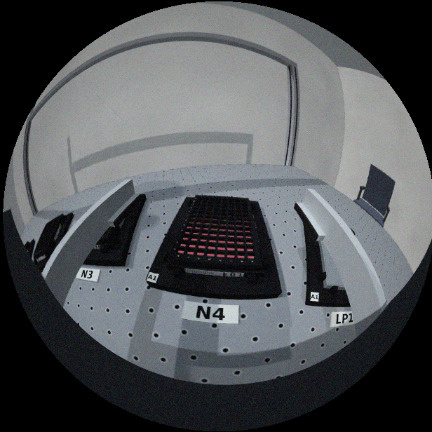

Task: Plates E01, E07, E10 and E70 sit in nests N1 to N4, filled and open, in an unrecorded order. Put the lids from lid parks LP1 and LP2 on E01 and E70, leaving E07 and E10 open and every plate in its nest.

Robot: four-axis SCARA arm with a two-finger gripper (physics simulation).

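My gripper [216, 189] is open, its two pale fingers wide apart on either side of nest N4 and above it, with nothing between them. The black plate [217, 232] in nest N4 [220, 286] is open and shows rows of pink-filled wells; its front label is dim and seems to read E01. At the left, nest N3 [112, 260] holds a dark plate, partly hidden by the left finger. At the right, lid park LP1 [317, 280] shows a pale edge of a lid [330, 267] inside, mostly hidden by the right finger. LP2 does not show.
Another dark nest with a plate [52, 232] stands at the far left, beyond the left finger. Name cards N4 [210, 312], N3 [89, 274] and LP1 [343, 318] lie on the perforated table [255, 325]. A chair [379, 190] stands beyond the table at the right.
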